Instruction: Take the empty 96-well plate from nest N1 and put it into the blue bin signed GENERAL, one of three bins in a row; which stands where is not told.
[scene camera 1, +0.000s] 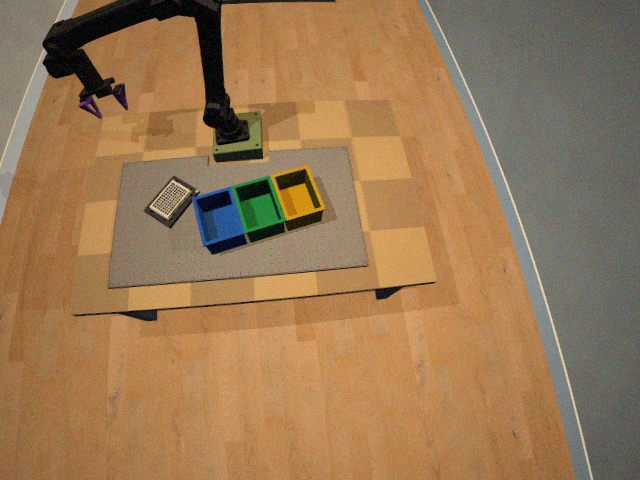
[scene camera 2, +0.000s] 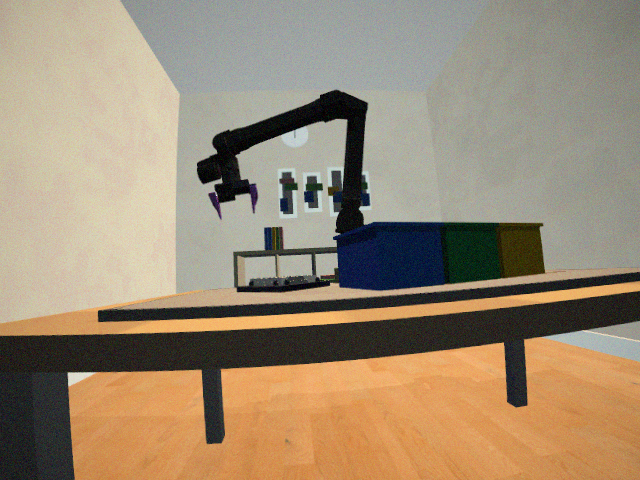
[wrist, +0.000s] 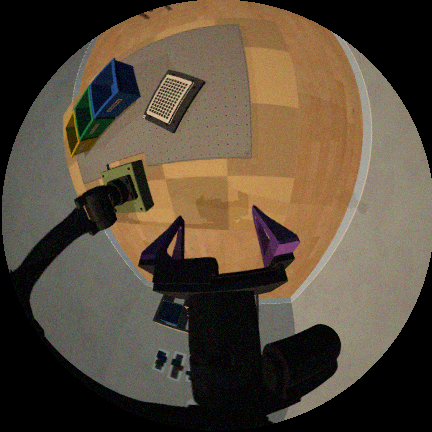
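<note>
The white 96-well plate lies flat in the dark nest, which sits turned at an angle on the grey board. The blue bin stands next to the nest, at the end of the row of three bins. A small label shows on its side in the wrist view, too small to read. My gripper is open and empty. It hangs high above the table, behind the nest on the robot base's side, well apart from the plate.
The green bin stands in the middle of the row, touching the blue bin. The yellow bin is at the other end. The green arm base stands behind the bins at the grey board's edge.
</note>
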